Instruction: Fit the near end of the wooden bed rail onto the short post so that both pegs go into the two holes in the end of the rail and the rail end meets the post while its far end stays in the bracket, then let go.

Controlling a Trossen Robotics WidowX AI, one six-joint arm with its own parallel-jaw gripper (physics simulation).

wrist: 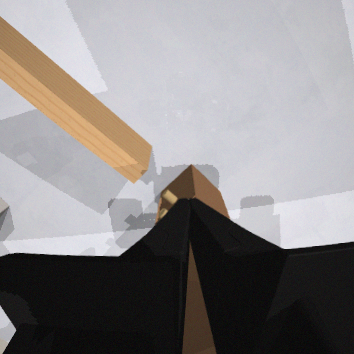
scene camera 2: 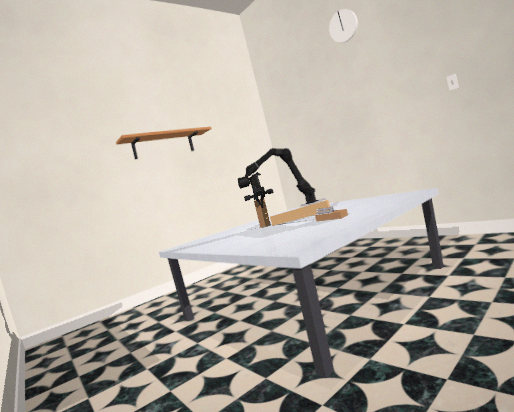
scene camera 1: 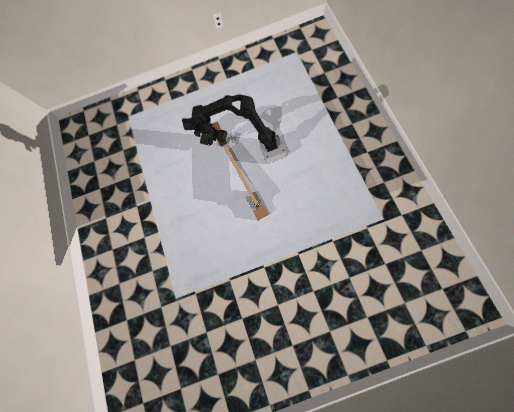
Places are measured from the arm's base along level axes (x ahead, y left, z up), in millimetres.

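Pixels of known places: gripper, fingertip midpoint: (wrist: pixel 187 206) (scene camera 2: pixel 262 207) (scene camera 1: pixel 215 140); arm's base, origin of the base link: (scene camera 2: pixel 311 202) (scene camera 1: pixel 271 145).
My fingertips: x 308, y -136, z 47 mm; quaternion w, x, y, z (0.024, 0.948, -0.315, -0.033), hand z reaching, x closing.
Note:
For each thing: its top centre in the pictures, then the offset to it from my fingertips. "spot": a spot on its surface instead. Level surfaces: height alone.
- brown block, middle of its top: (scene camera 2: pixel 330 212) (scene camera 1: pixel 256 205) dx -100, dy +448, dz -91 mm
- short brown post, surface spot: (wrist: pixel 209 194) spot: dx -5, dy -46, dz -84 mm
- pale peg, surface spot: (wrist: pixel 169 196) spot: dx -32, dy -20, dz -71 mm
- white table top, its level: dz -127 mm
The wooden bed rail (scene camera 1: pixel 240 172) (scene camera 2: pixel 300 212) (wrist: pixel 75 110) is a long light-brown bar. Its far end is at the greyish bracket (scene camera 1: pixel 254 199) beside a brown block (scene camera 1: pixel 261 213) (scene camera 2: pixel 332 215). The short brown post (scene camera 2: pixel 262 215) (wrist: pixel 209 194) stands upright by the near end. In the wrist view a gap separates post and rail end, and a pale peg (wrist: pixel 169 196) juts from the post's side towards the rail; a second peg is partly hidden. A dark notch shows in the rail end. My gripper (scene camera 2: pixel 259 201) (wrist: pixel 187 206) is shut and empty, its tips over the post.
The white table top (scene camera 1: pixel 310 200) (scene camera 2: pixel 240 250) carries the parts and the arm's grey base (scene camera 1: pixel 274 155). The black arm (scene camera 1: pixel 220 106) (scene camera 2: pixel 295 172) arches from the base to the post. A wooden wall shelf (scene camera 2: pixel 165 135) is on the wall behind.

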